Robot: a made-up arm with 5 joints. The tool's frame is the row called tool.
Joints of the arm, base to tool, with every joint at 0 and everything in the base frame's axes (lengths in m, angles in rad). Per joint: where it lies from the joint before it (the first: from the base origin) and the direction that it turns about. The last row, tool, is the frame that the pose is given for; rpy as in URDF.
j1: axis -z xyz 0.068 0 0.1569
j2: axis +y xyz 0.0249 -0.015 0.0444
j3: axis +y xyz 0.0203 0 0.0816
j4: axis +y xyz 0.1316 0 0.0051
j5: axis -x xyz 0.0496 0.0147 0
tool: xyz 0 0 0 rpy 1.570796 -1.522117 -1.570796
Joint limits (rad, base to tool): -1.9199..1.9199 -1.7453..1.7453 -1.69..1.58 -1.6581..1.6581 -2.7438..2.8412
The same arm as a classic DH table. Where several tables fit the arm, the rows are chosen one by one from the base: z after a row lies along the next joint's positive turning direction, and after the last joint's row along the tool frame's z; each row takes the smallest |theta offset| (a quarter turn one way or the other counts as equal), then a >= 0, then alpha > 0; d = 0 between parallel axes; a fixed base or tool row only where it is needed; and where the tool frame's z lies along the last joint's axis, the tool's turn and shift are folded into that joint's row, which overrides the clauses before.
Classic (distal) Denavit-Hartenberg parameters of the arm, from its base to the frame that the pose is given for. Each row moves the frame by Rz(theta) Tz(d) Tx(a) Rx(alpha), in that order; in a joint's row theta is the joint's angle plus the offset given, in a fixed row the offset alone. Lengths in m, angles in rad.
base (fixed): theta_offset 0.0000, d 0.0000, a 0.0680, alpha 3.1416
j1: theta_offset 0.0000, d -0.2013, a 0.0249, alpha 1.5708
j2: theta_offset -1.3270, d 0.0000, a 0.0841, alpha 0.0000
j3: theta_offset 1.2882, d 0.0000, a 0.1317, alpha 0.0000
j4: theta_offset -1.5321, d -0.0003, a 0.0000, alpha 1.5708
j5: theta_offset -0.0487, d -0.0496, a 0.0000, alpha 0.0000
Joint limits (rad, base to tool): -1.9199..1.9199 -1.7453..1.7453 -1.6900..1.5800 -1.6581..1.6581 -2.7438..2.8412

